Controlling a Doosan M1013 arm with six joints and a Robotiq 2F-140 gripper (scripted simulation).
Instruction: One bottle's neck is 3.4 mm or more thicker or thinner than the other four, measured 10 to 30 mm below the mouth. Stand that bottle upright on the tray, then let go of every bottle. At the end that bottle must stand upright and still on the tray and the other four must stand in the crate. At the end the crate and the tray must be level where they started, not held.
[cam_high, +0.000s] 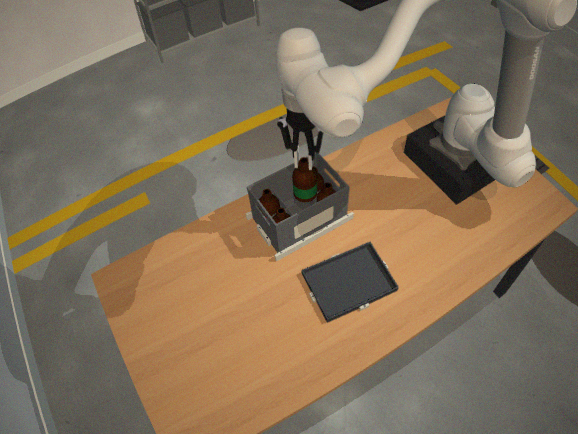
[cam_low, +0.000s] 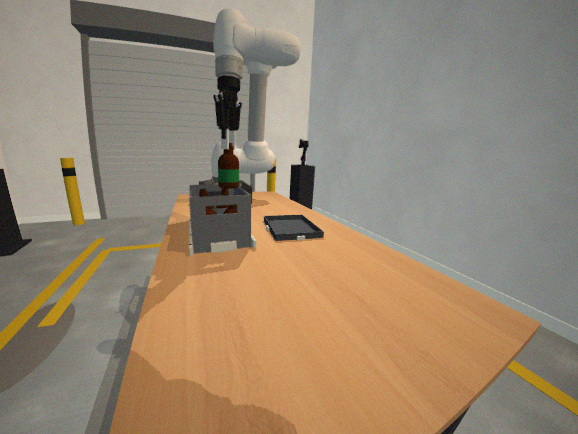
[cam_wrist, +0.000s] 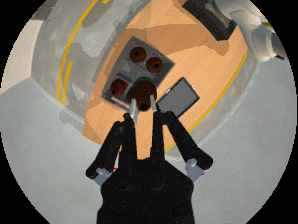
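My hand is 90 mm above the glass bottle. Round my hand: dark tray 330 mm below, 250 mm to the left, 30 mm ahead; grey crate 260 mm below, 40 mm to the right.
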